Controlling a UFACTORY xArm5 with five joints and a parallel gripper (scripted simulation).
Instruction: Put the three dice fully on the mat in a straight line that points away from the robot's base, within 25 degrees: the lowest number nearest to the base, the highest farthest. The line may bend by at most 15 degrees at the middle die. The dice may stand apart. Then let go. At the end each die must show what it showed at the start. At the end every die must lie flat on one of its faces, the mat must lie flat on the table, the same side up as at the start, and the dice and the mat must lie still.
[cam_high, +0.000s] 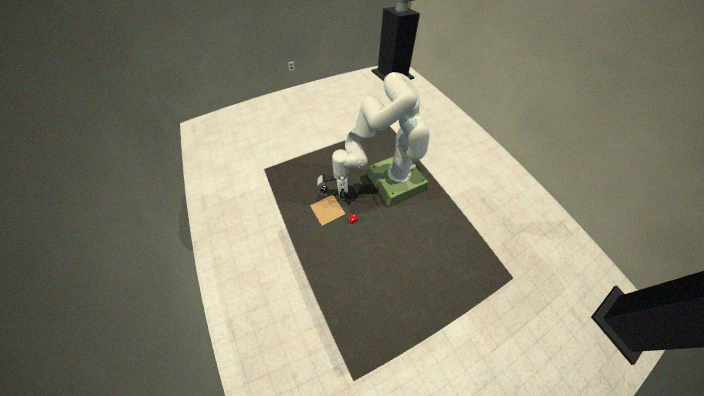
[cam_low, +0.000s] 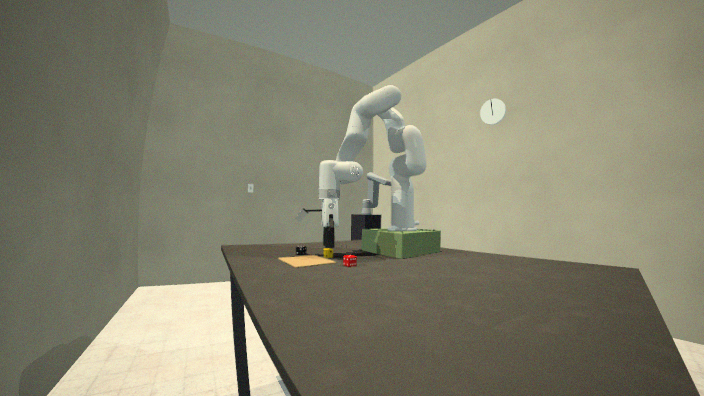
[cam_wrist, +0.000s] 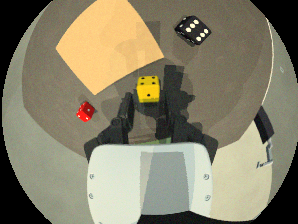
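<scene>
The yellow die lies 4 cm below my hand. Round my hand: black die 6 cm ahead, 9 cm to the right, 4 cm below; then tan mat 10 cm ahead, 3 cm to the left, 5 cm below; then red die 2 cm ahead, 15 cm to the left, 4 cm below.
</scene>
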